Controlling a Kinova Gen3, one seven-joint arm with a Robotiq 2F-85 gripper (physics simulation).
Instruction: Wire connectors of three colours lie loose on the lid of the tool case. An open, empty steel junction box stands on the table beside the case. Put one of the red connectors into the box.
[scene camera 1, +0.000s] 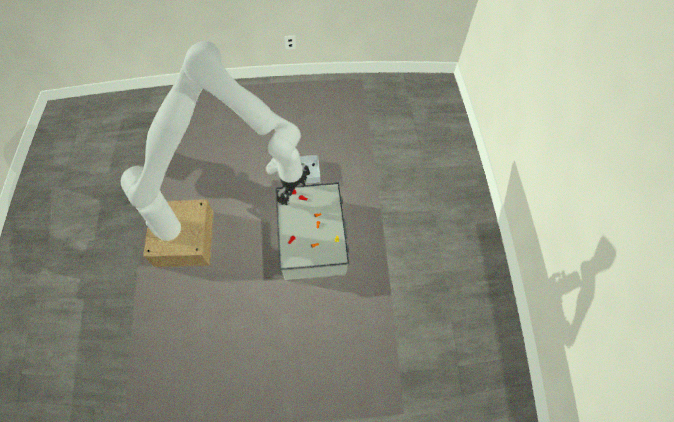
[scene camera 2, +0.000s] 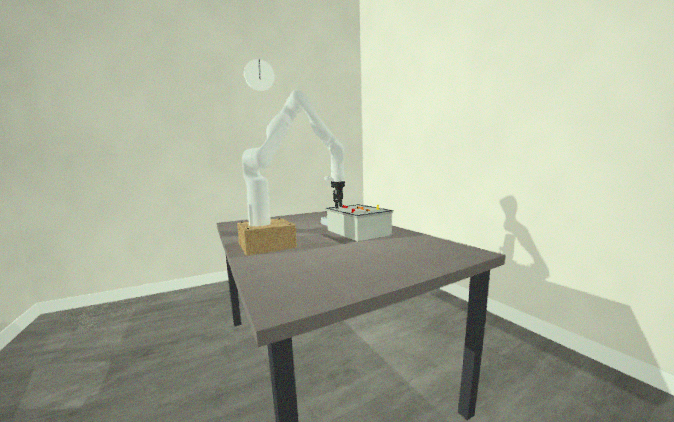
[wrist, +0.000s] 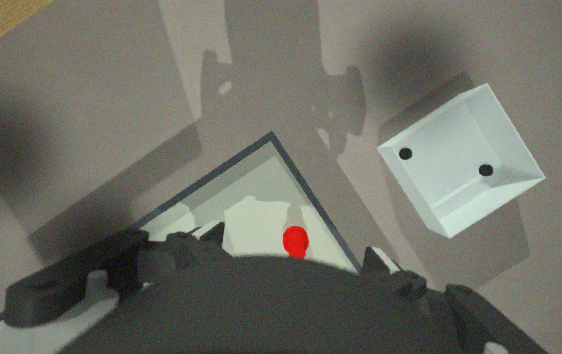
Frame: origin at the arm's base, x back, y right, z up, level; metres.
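Where they show: gripper, between the fingertips: (scene camera 1: 295, 193) (scene camera 2: 338, 207) (wrist: 292, 249); arm's base, origin of its link: (scene camera 1: 168, 229) (scene camera 2: 259, 224).
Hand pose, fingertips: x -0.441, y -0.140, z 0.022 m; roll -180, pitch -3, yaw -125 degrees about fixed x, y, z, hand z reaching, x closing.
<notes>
Things, the pixels of their centre, and the offset from my fingertips.
- pale tool case, middle of its body: (wrist: 204, 348) (scene camera 1: 312, 231) (scene camera 2: 358, 220) dx -0.064, dy +0.113, dz -0.061 m
- second red connector, middle of its body: (scene camera 1: 303, 198) (scene camera 2: 345, 206) dx -0.029, dy +0.019, dz +0.004 m
- third red connector, middle of its body: (scene camera 1: 291, 239) (scene camera 2: 352, 211) dx +0.001, dy +0.175, dz +0.004 m
- open steel junction box, middle of its body: (wrist: 455, 162) (scene camera 1: 306, 169) (scene camera 2: 332, 220) dx -0.023, dy -0.168, dz -0.105 m
- yellow connector, middle of its body: (scene camera 1: 337, 238) (scene camera 2: 377, 207) dx -0.146, dy +0.168, dz +0.010 m
The pale tool case (scene camera 1: 327, 255) (scene camera 2: 374, 227) (wrist: 260, 220) carries the loose connectors on its dark-rimmed lid. My gripper (scene camera 1: 294, 189) (scene camera 2: 338, 204) (wrist: 292, 249) is open, pointing down low over the lid's back left corner. A red connector (scene camera 1: 294, 192) (wrist: 295, 240) stands upright between the spread fingers, not gripped; its lower part is hidden in the wrist view. A second red connector (scene camera 1: 303, 198) (scene camera 2: 345, 206) lies close by, and a third red connector (scene camera 1: 291, 240) (scene camera 2: 353, 210) lies further forward. The open steel junction box (scene camera 1: 314, 172) (scene camera 2: 324, 221) (wrist: 440, 155) is empty, behind the case.
Orange connectors lie mid-lid, one orange connector (scene camera 1: 317, 215) nearest the red ones, another orange connector (scene camera 1: 314, 245) near the front. A yellow connector (scene camera 1: 337, 239) (scene camera 2: 378, 206) is by the right edge. The arm stands on a wooden block (scene camera 1: 192, 230) (scene camera 2: 270, 239) left of the case.
</notes>
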